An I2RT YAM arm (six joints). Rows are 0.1 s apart.
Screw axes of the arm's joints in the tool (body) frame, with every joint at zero. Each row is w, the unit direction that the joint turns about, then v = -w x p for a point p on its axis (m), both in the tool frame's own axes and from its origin. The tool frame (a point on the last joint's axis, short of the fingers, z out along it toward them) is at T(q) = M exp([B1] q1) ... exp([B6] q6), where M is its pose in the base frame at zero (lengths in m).
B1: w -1 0 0 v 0 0.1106 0
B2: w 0 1 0 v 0.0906 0 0.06
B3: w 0 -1 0 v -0.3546 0 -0.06
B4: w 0 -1 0 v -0.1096 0 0
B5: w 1 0 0 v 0 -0.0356 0
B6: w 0 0 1 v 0 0 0
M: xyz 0.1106 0 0.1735 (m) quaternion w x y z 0.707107 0 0.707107 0
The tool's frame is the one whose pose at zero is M.
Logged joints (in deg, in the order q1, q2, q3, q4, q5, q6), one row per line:
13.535 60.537 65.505 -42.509 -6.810 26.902
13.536 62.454 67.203 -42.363 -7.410 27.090
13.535 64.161 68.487 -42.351 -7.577 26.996
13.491 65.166 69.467 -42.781 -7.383 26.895
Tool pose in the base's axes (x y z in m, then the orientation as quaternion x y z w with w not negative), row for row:
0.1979 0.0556 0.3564 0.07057 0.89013 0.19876 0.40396
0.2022 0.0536 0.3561 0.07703 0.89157 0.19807 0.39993
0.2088 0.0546 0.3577 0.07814 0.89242 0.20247 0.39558
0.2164 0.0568 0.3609 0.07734 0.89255 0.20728 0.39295
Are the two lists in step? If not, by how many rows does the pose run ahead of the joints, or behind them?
The pose runs 2 rows behind the joints: the pose in row i belongs to the joints in row i - 2.
